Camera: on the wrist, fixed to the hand. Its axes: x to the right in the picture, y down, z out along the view.
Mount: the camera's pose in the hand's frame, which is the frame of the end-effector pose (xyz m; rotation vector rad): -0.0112 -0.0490 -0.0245 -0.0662 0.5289 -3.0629
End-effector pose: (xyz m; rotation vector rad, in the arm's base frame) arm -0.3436 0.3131 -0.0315 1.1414 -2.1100 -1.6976
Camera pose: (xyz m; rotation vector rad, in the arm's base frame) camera -0.3002 0.3004 -0.0644 -2.0055 -0.9919 0.1458
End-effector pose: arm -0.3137 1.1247 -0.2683 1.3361 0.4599 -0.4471
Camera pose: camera -0.3517 1.1407 -0.3061 0.4931 -2.0360 1.7286
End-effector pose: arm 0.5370 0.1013 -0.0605 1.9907 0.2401 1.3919
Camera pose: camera 0.5218 0.1427 -0.0949 -0.4217 1.9140 -0.4697
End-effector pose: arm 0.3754 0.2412 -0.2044 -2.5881 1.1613 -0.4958
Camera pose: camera 0.3912 0.2790 -0.1663 1.0388 2.2981 0.7461
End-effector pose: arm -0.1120 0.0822 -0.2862 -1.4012 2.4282 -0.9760
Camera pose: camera -0.0821 0.0857 -0.2391 1.8541 1.0495 0.3753
